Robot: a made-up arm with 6 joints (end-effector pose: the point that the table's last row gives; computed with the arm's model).
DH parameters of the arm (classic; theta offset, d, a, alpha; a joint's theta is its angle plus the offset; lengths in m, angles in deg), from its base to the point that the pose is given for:
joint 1: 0 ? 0 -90
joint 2: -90 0 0.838 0
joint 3: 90 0.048 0 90
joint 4: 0 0.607 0 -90
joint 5: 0 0 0 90
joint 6: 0 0.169 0 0
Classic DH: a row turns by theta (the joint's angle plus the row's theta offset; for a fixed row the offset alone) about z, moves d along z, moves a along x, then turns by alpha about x.
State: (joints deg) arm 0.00 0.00 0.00 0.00 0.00 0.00
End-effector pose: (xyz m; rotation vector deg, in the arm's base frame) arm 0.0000 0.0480 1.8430 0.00 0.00 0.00
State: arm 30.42 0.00 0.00 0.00 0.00 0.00
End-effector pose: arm -0.0243 0.0414 1.8430 0.00 0.00 30.42
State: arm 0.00 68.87 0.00 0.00 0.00 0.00
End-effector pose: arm 1.5055 0.0480 0.8108 0.00 68.87 0.00
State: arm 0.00 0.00 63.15 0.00 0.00 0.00
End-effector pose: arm 0.6923 0.0480 1.4175 0.00 63.15 0.00
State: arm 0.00 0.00 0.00 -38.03 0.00 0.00
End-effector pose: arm 0.0000 0.0480 1.8430 0.00 0.00 -38.03
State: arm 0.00 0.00 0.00 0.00 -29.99 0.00
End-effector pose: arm -0.0845 0.0480 1.8204 0.00 -29.99 0.00
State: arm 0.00 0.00 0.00 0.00 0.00 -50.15
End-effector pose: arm 0.0000 0.0480 1.8430 0.00 0.00 -50.15
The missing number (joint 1, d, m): 0.229
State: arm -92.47 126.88 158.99 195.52 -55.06 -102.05
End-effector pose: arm 0.0837 -0.0335 0.0469 -20.07 12.45 -7.63
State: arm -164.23 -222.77 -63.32 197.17 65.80 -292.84
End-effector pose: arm -1.1330 -0.3226 -0.0572 -19.95 -0.29 88.10
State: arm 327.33 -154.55 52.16 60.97 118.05 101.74
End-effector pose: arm -0.6536 0.6311 -0.5702 -9.36 59.47 41.69
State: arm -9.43 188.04 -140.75 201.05 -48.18 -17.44
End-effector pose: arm 0.5000 0.0115 -0.1990 -128.67 -9.26 -121.55
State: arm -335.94 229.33 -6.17 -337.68 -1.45 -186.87
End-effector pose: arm -1.0813 -0.4320 -0.8858 155.50 12.00 -55.83
